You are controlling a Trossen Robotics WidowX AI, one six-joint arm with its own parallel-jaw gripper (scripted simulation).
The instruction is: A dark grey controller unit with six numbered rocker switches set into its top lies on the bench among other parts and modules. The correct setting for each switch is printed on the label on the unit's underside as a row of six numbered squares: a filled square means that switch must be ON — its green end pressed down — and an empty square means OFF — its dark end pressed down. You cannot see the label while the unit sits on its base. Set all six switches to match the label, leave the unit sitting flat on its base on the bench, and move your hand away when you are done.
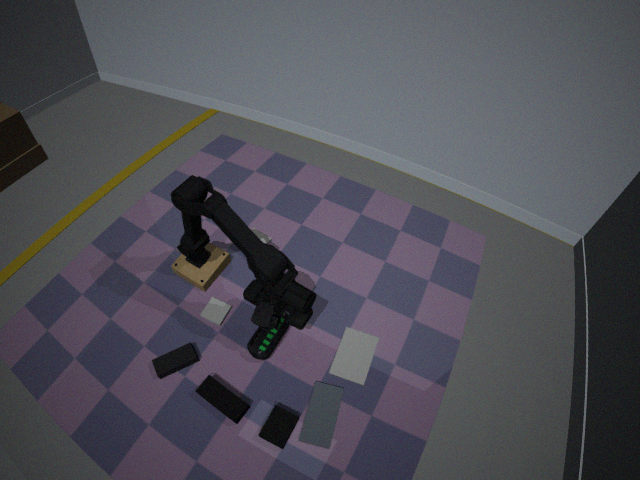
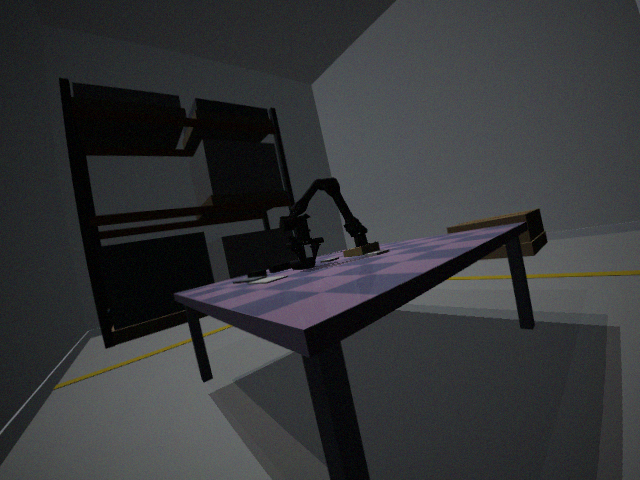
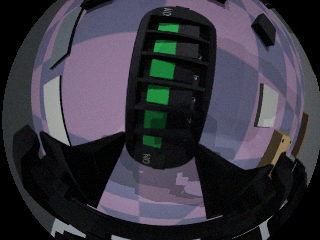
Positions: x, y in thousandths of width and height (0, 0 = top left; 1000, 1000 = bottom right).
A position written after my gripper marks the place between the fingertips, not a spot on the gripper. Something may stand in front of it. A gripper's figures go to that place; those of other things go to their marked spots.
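Labels:
A grey plate (image 1: 502, 868) is there, 0.91 m from the lens. Then my own gripper (image 1: 437, 664), which sits 0.97 m from the lens.

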